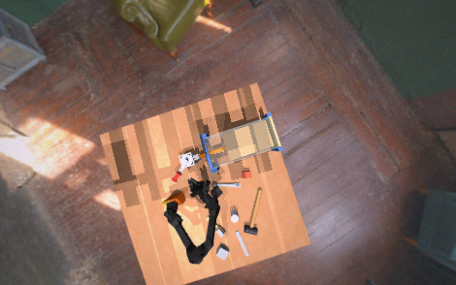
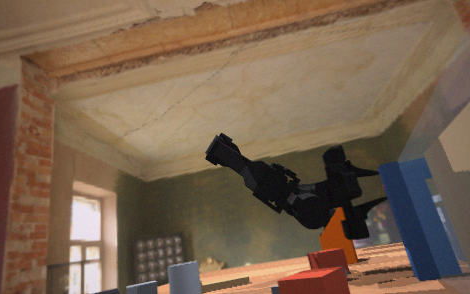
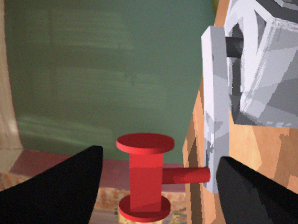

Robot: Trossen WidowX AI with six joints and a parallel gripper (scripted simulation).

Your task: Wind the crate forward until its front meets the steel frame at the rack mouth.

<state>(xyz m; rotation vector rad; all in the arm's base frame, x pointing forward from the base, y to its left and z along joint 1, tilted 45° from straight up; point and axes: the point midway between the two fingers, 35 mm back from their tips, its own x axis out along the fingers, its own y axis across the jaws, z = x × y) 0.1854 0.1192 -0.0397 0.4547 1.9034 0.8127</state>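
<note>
Now: gripper tip 5 cm past the winch handle, 7 cm to the right of it and 4 cm above it. Also, from my gripper tip: grey hand winch (2 cm behind, 11 cm to the left, 12 cm below); red knob (7 cm behind, 3 cm to the left, 1 cm below); clear-panelled guard cubby (40 cm ahead, 14 cm to the left, 4 cm below).
</note>
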